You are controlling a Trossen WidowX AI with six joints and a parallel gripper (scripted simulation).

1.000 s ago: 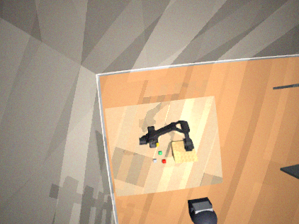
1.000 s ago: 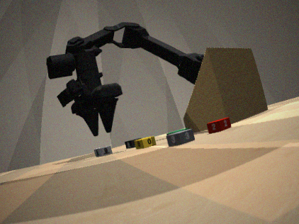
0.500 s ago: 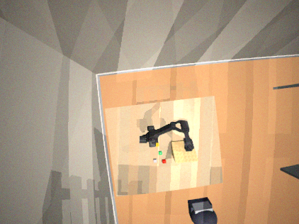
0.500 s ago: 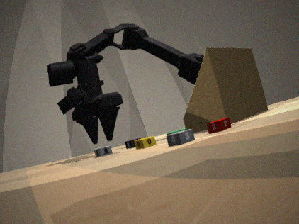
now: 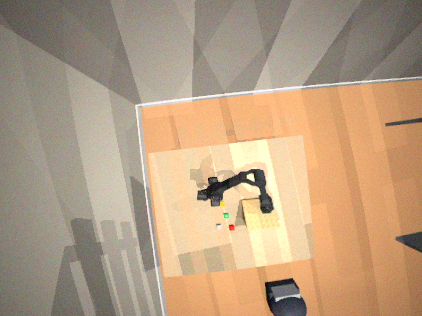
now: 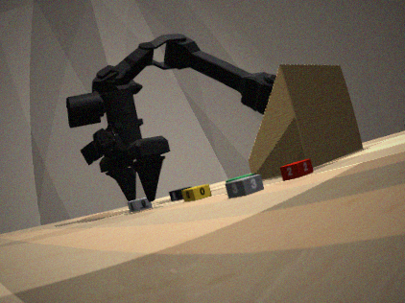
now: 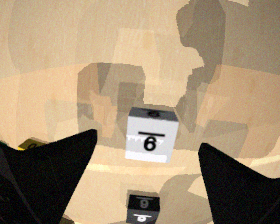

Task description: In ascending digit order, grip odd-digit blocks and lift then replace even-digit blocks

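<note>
My gripper tip is now 1 cm short of the pale block. Round my gripper tip: yellow block (11 cm to the left, 5 cm behind); then green block (20 cm to the left, 7 cm behind); then black block (9 cm behind, 1 cm to the right).
</note>
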